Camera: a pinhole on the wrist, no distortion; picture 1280 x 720 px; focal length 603.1 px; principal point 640.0 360.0 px. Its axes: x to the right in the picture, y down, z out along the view. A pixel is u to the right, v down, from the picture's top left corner.
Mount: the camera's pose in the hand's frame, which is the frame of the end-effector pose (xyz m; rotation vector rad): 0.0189 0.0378 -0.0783 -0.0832 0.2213 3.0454
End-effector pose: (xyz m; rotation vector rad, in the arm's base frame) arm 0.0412 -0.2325 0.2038 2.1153 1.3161 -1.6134
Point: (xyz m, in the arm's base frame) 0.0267 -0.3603 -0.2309
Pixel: 147 88
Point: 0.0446 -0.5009 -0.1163
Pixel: 469 62
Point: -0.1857 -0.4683 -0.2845
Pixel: 336 303
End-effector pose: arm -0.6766 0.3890 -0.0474 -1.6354 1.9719 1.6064
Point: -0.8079 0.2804 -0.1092
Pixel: outside the picture
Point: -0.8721 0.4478 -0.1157
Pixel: 454 287
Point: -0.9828 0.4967 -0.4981
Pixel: 167 543
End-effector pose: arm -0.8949 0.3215 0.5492 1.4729 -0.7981 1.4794
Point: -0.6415 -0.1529 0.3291
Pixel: 883 577
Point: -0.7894 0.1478 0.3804
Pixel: 1053 685
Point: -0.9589 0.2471 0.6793
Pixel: 212 102
